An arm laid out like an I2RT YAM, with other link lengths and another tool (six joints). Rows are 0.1 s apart.
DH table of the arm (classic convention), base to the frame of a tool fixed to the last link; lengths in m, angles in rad. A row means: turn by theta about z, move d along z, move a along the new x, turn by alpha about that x. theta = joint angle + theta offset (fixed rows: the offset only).
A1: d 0.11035  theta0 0  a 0.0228  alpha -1.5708
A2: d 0  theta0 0  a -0.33  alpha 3.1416
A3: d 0  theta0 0.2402  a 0.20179  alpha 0
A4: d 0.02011  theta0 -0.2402  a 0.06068  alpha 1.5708
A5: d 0.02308  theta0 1.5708  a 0  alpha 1.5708
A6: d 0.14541  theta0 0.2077  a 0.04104  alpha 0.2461
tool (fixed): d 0.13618  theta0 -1.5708  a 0  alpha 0
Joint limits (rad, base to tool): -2.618..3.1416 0..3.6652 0..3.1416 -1.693..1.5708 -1.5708..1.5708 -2.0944..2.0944
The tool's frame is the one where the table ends.
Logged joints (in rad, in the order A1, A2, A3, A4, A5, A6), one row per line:
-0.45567 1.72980 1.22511 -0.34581 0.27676 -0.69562
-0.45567 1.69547 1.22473 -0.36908 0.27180 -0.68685
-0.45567 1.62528 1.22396 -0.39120 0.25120 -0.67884
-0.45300 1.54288 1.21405 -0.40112 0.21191 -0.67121
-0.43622 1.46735 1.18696 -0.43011 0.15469 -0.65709
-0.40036 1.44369 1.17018 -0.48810 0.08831 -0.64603
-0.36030 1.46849 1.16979 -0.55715 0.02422 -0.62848
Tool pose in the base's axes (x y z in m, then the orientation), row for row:
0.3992 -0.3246 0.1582 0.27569 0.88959 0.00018 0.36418
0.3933 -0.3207 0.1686 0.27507 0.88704 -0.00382 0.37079
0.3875 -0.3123 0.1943 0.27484 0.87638 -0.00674 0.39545
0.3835 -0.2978 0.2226 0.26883 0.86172 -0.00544 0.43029
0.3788 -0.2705 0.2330 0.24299 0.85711 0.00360 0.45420
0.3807 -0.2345 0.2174 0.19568 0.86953 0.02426 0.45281
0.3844 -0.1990 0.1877 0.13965 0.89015 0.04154 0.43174
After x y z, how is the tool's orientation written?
As a quaternion, w x y z.
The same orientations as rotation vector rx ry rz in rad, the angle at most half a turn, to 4 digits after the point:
2.3904 0.0005 0.9786
2.3843 -0.0103 0.9967
2.3559 -0.0181 1.0631
2.3236 -0.0147 1.1603
2.3421 0.0098 1.2412
2.4363 0.0680 1.2687
2.5723 0.1200 1.2476

